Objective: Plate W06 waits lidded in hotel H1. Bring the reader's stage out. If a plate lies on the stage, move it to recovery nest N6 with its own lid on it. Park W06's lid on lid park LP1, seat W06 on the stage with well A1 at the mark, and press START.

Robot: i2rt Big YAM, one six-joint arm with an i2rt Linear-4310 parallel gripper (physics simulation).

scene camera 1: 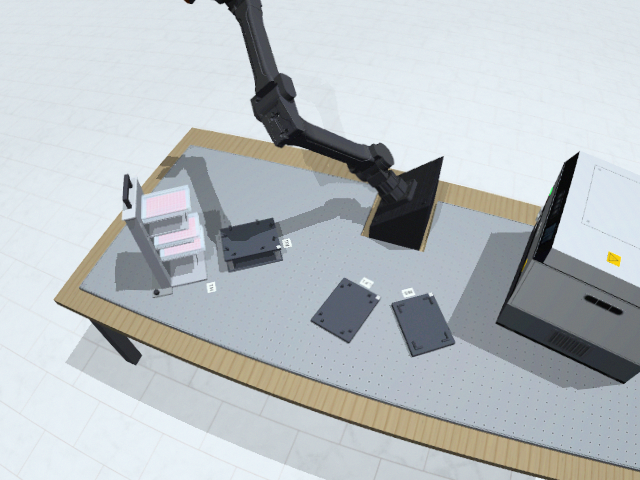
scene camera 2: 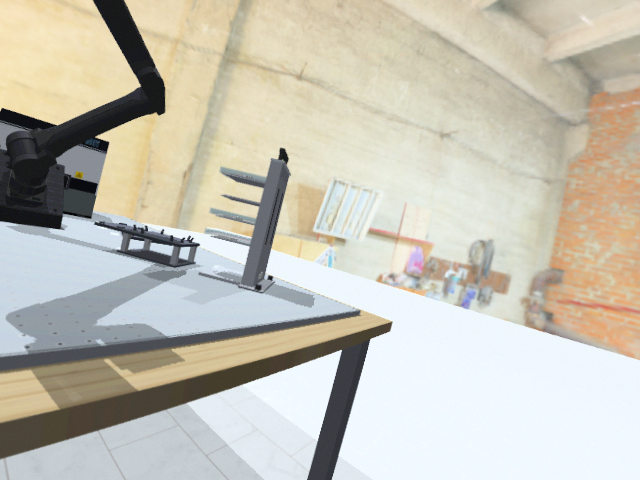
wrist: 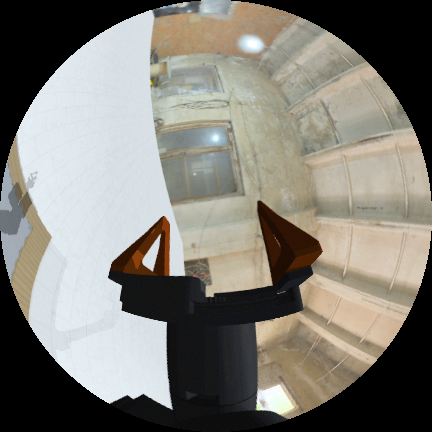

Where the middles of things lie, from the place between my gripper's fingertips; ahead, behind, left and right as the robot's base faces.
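Labels:
Rack post (scene camera 2: 277, 177): 520 mm below my hand, 530 mm ahead of it, 160 mm to the left of it.

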